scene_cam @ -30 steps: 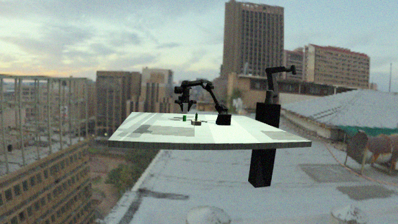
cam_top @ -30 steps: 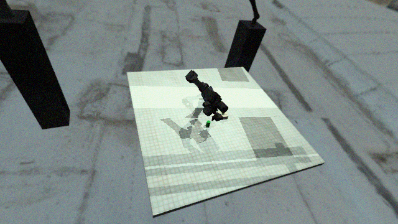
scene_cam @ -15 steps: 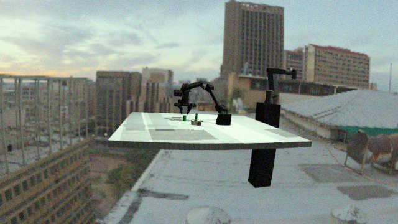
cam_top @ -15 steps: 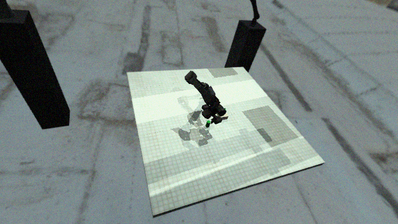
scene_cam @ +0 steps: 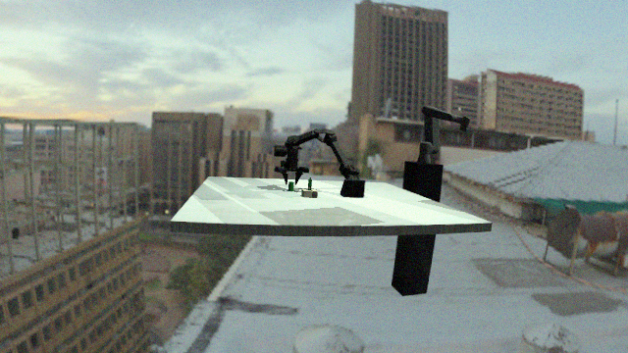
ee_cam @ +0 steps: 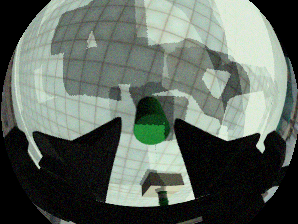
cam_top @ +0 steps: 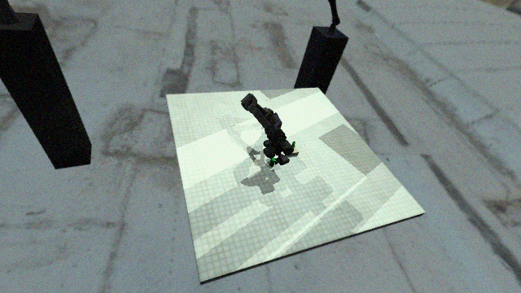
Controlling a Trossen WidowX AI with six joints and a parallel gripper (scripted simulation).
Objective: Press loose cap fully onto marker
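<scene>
Right now my gripper tip is 10 mm above the green cap. The rest, counted from my gripper tip: pale holder block: 170 mm to the left, 70 mm behind, 20 mm below.
</scene>
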